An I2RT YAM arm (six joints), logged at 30 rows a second.
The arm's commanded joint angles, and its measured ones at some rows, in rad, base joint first. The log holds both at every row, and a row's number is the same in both.
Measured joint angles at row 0:
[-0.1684 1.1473 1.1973 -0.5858 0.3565 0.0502]
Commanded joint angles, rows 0 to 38:
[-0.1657 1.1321 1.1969 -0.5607 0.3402 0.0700]
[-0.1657 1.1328 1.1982 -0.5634 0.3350 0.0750]
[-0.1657 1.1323 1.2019 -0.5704 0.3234 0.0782]
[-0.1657 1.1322 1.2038 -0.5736 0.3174 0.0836]
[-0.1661 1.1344 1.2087 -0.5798 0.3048 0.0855]
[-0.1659 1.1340 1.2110 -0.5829 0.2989 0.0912]
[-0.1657 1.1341 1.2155 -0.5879 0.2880 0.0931]
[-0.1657 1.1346 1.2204 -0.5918 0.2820 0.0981]
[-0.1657 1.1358 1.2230 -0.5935 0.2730 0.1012]
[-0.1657 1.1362 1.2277 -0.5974 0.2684 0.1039]
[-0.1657 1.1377 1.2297 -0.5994 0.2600 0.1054]
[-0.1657 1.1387 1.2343 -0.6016 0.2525 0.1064]
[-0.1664 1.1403 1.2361 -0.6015 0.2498 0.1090]
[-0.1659 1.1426 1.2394 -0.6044 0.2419 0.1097]
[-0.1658 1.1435 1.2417 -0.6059 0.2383 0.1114]
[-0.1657 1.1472 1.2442 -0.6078 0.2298 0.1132]
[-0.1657 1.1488 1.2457 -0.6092 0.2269 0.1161]
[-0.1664 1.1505 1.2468 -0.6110 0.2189 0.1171]
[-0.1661 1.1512 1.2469 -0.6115 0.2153 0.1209]
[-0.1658 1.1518 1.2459 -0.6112 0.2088 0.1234]
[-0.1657 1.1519 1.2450 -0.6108 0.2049 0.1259]
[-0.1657 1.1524 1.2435 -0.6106 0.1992 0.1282]
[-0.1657 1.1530 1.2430 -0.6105 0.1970 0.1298]
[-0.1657 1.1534 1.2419 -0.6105 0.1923 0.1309]
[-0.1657 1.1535 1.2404 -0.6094 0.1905 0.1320]
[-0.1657 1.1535 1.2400 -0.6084 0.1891 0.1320]
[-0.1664 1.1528 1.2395 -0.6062 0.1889 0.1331]
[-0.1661 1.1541 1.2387 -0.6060 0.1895 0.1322]
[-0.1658 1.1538 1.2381 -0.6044 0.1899 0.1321]
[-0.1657 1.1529 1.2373 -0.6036 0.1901 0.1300]
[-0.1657 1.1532 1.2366 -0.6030 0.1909 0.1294]
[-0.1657 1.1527 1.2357 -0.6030 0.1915 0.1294]
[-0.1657 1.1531 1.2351 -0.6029 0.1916 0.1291]
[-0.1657 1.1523 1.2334 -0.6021 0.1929 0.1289]
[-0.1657 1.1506 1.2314 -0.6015 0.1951 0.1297]
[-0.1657 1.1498 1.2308 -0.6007 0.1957 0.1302]
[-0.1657 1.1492 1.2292 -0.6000 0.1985 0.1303]
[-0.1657 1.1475 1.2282 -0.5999 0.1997 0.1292]
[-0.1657 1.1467 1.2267 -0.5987 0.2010 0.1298]
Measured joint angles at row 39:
[-0.1684 1.1522 1.2037 -0.6197 0.1993 0.1139]
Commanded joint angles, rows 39 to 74:
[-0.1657 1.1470 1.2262 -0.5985 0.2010 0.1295]
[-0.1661 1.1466 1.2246 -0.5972 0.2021 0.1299]
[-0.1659 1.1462 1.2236 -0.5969 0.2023 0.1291]
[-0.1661 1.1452 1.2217 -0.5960 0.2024 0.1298]
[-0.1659 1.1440 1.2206 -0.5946 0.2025 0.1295]
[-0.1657 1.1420 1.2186 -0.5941 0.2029 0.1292]
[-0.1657 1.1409 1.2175 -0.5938 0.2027 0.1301]
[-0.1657 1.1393 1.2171 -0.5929 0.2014 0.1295]
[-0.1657 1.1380 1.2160 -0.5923 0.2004 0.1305]
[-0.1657 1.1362 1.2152 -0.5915 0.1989 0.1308]
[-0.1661 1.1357 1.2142 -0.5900 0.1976 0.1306]
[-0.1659 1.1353 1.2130 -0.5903 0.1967 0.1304]
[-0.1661 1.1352 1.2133 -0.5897 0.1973 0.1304]
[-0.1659 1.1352 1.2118 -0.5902 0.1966 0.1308]
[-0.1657 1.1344 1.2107 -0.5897 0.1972 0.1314]
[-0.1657 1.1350 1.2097 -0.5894 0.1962 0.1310]
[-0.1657 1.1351 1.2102 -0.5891 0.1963 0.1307]
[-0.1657 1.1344 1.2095 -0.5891 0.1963 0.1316]
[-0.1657 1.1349 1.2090 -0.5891 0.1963 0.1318]
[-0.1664 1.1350 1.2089 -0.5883 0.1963 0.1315]
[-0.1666 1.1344 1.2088 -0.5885 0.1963 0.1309]
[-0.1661 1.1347 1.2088 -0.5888 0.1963 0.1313]
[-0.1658 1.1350 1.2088 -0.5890 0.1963 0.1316]
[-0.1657 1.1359 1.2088 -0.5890 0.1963 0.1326]
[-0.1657 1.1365 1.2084 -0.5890 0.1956 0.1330]
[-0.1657 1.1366 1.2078 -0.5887 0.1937 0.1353]
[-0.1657 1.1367 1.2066 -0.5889 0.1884 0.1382]
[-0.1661 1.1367 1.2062 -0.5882 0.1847 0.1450]
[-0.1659 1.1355 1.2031 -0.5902 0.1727 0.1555]
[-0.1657 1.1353 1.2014 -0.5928 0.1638 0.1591]
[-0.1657 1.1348 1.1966 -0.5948 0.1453 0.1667]
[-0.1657 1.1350 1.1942 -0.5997 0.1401 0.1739]
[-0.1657 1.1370 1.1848 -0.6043 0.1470 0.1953]
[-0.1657 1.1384 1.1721 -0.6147 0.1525 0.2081]
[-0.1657 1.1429 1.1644 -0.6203 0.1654 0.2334]
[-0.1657 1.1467 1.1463 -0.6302 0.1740 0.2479]
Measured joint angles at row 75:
[-0.1684 1.1522 1.1870 -0.6174 0.1680 0.1631]
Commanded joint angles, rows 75 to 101:
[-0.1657 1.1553 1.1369 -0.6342 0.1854 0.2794]
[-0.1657 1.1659 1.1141 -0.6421 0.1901 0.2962]
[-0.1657 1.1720 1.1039 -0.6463 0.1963 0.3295]
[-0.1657 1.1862 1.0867 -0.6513 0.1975 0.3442]
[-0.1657 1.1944 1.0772 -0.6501 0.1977 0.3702]
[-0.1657 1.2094 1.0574 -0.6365 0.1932 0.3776]
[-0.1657 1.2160 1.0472 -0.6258 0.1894 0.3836]
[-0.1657 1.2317 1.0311 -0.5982 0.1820 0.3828]
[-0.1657 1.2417 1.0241 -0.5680 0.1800 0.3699]
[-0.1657 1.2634 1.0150 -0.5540 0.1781 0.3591]
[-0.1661 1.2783 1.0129 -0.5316 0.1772 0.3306]
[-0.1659 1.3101 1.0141 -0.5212 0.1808 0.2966]
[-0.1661 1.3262 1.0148 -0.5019 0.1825 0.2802]
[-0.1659 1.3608 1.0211 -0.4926 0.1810 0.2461]
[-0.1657 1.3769 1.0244 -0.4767 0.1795 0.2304]
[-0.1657 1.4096 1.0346 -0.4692 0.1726 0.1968]
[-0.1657 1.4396 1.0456 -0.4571 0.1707 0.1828]
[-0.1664 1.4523 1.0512 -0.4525 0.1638 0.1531]
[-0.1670 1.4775 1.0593 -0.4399 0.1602 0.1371]
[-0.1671 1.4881 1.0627 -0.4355 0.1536 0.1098]
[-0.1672 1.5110 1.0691 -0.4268 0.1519 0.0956]
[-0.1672 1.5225 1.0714 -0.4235 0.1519 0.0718]
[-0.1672 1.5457 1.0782 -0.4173 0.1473 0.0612]
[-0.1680 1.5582 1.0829 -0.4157 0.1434 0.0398]
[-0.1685 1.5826 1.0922 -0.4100 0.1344 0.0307]
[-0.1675 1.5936 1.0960 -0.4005 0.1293 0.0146]
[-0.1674 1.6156 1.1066 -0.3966 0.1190 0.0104]
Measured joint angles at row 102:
[-0.1684 1.5719 1.0405 -0.4690 0.1482 0.1001]
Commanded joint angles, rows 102 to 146:
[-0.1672 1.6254 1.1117 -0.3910 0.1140 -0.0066]
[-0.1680 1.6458 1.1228 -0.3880 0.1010 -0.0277]
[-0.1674 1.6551 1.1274 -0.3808 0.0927 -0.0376]
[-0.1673 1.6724 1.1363 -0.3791 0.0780 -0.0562]
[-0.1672 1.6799 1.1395 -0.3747 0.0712 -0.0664]
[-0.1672 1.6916 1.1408 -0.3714 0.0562 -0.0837]
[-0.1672 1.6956 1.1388 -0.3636 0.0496 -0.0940]
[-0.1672 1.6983 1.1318 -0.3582 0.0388 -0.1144]
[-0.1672 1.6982 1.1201 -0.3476 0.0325 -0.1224]
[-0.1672 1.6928 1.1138 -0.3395 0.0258 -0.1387]
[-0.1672 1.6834 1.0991 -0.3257 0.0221 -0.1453]
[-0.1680 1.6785 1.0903 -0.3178 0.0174 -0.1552]
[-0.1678 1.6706 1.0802 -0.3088 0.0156 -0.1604]
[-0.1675 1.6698 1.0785 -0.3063 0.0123 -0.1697]
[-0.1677 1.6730 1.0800 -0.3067 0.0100 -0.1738]
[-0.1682 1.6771 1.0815 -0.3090 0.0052 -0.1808]
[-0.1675 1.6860 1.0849 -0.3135 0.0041 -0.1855]
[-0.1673 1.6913 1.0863 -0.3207 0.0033 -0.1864]
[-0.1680 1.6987 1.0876 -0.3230 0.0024 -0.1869]
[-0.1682 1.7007 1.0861 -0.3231 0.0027 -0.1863]
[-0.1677 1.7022 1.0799 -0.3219 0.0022 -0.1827]
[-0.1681 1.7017 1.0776 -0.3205 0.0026 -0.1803]
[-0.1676 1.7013 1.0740 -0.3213 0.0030 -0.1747]
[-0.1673 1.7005 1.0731 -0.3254 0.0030 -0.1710]
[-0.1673 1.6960 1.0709 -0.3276 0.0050 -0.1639]
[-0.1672 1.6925 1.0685 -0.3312 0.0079 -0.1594]
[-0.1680 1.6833 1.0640 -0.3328 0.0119 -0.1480]
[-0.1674 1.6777 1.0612 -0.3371 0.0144 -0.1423]
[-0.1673 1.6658 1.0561 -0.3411 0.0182 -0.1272]
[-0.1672 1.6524 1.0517 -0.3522 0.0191 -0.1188]
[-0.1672 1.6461 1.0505 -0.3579 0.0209 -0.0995]
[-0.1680 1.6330 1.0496 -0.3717 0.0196 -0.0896]
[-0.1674 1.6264 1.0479 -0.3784 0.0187 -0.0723]
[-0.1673 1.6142 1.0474 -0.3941 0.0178 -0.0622]
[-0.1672 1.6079 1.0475 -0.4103 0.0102 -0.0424]
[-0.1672 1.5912 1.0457 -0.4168 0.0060 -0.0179]
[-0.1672 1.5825 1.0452 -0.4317 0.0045 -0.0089]
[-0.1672 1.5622 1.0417 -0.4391 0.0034 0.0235]
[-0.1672 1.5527 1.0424 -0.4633 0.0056 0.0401]
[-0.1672 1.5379 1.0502 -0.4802 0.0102 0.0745]
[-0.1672 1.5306 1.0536 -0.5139 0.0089 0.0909]
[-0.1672 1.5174 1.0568 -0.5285 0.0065 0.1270]
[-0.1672 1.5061 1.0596 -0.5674 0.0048 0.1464]
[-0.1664 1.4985 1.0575 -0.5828 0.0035 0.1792]
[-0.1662 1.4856 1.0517 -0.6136 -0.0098 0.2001]
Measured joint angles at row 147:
[-0.1684 1.5478 1.0424 -0.4980 0.0158 0.0608]
